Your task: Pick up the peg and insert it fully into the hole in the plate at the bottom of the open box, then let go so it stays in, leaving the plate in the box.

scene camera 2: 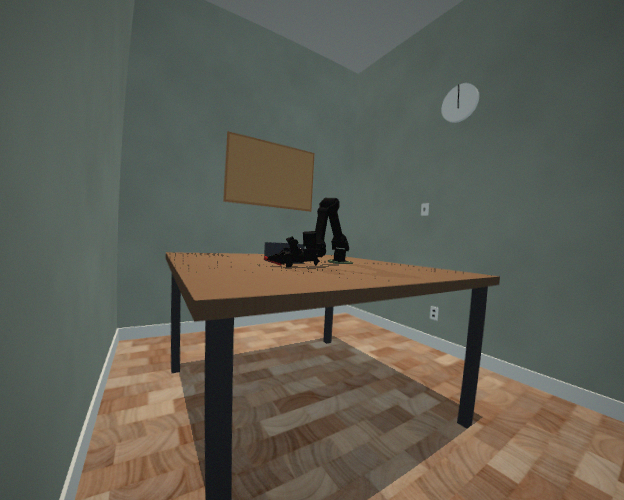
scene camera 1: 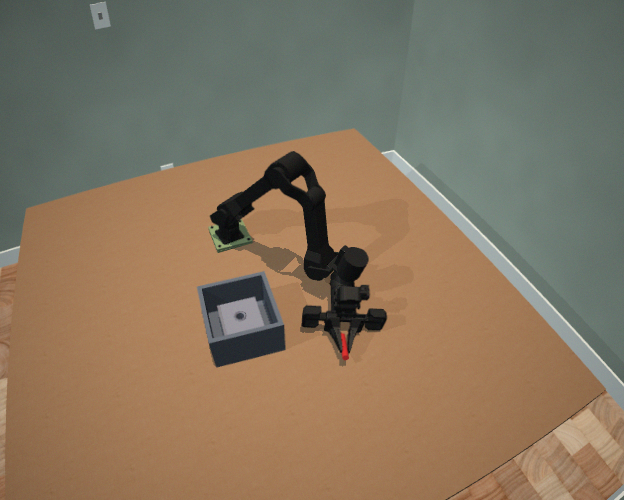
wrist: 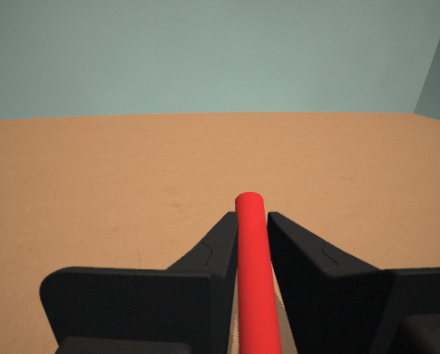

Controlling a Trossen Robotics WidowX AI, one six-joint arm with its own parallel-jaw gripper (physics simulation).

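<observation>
The red peg lies lengthwise between the fingers, with its far end sticking out past the fingertips. My gripper is shut on the peg. It points nearly level, low over the table, to the right of the box in scene view 1. The open dark grey box stands on the table apart from the gripper. The light plate lies flat on the box's bottom, with its round hole near the middle. The plate is hidden in scene view 2.
The arm's green base plate is on the brown table behind the box in scene view 1. The box walls rise around the plate on all sides. The arm arches behind the gripper and casts shadows on the table.
</observation>
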